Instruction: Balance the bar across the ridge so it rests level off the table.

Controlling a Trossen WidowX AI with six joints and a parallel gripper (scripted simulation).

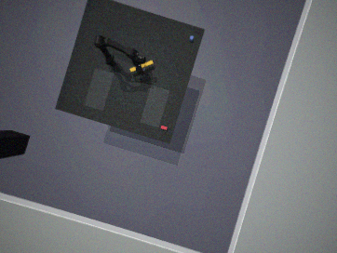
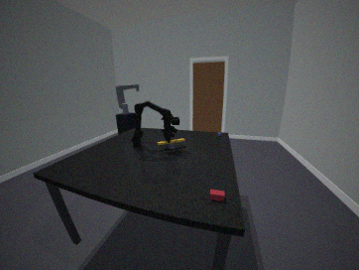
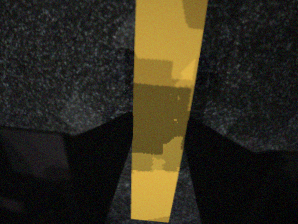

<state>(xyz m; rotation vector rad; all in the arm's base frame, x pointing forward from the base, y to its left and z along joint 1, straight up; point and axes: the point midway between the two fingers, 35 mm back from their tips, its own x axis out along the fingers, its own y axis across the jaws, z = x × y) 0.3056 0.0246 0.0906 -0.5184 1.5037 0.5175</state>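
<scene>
My gripper tip is 20 mm to the right of the yellow bar and 20 mm short of it. The rest, counted from my gripper tip: red block 520 mm to the right, 430 mm ahead, 40 mm below; then blue object 480 mm to the left, 430 mm ahead, 40 mm below.
</scene>
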